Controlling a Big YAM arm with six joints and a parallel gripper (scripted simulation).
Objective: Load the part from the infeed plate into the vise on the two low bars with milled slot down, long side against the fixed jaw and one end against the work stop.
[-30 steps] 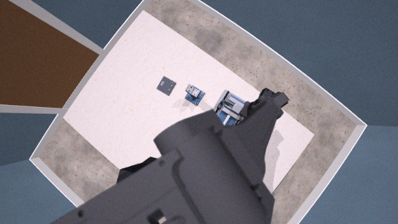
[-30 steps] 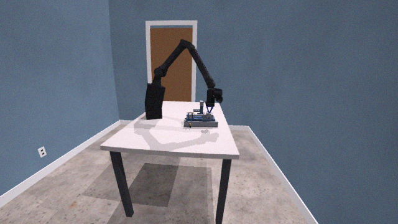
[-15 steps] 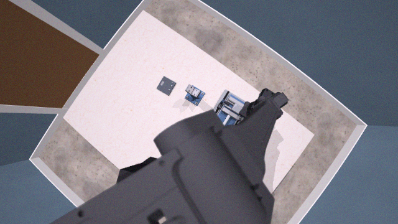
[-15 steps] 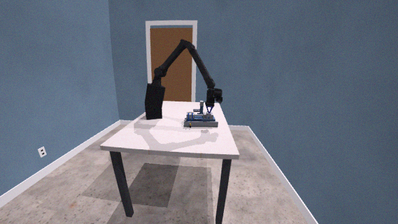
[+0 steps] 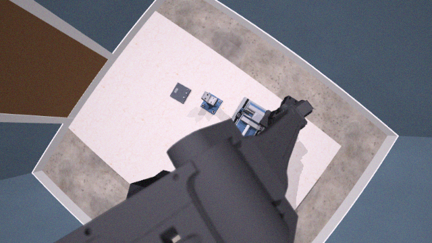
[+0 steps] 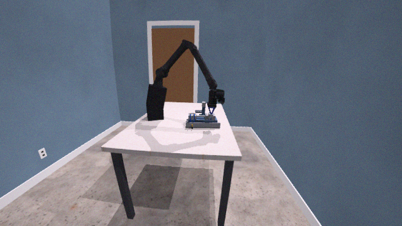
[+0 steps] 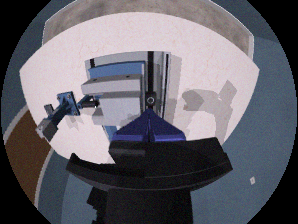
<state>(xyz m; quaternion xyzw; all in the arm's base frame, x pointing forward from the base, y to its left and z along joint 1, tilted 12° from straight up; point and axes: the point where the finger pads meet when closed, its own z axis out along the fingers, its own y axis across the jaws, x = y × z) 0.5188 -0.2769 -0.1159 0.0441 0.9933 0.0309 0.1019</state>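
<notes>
Right now my hand is 4 cm to the right of the part and 4 cm above it. From my hand the other things lie so: dark square plate (4 cm behind, 48 cm to the left, 12 cm below).
</notes>
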